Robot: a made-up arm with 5 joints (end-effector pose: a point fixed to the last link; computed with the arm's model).
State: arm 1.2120 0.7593 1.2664 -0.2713 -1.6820
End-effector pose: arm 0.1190 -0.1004 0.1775 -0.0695 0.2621 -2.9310
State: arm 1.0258 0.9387 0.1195 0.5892 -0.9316
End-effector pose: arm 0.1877 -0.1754 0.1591 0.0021 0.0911 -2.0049
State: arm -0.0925 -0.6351 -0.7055 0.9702 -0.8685
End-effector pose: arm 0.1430 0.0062 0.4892 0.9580 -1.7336 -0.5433
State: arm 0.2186 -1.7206 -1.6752 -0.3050 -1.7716
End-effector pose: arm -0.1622 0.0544 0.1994 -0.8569 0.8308 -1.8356
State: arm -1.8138 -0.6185 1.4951 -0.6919 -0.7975
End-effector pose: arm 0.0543 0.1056 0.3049 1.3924 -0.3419 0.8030
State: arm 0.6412 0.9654 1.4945 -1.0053 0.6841
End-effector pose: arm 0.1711 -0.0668 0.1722 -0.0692 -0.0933 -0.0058
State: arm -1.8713 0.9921 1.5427 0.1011 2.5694
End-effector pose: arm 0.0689 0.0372 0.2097 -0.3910 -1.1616 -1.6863
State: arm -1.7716 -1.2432 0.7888 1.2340 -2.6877
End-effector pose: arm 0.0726 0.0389 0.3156 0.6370 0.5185 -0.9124
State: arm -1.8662 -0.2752 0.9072 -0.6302 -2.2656
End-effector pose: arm 0.0306 0.1638 0.3433 1.3714 0.7842 -0.3516
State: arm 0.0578 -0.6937 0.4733 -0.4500 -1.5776
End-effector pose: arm 0.1908 -0.0060 0.4426 1.6967 -1.7006 -0.8661
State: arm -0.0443 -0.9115 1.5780 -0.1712 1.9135
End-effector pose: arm 0.1581 0.0038 0.2766 -0.9797 -0.7612 1.6977
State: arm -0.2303 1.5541 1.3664 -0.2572 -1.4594
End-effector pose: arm 0.1083 0.0068 0.1617 -0.8887 0.7510 -1.1412
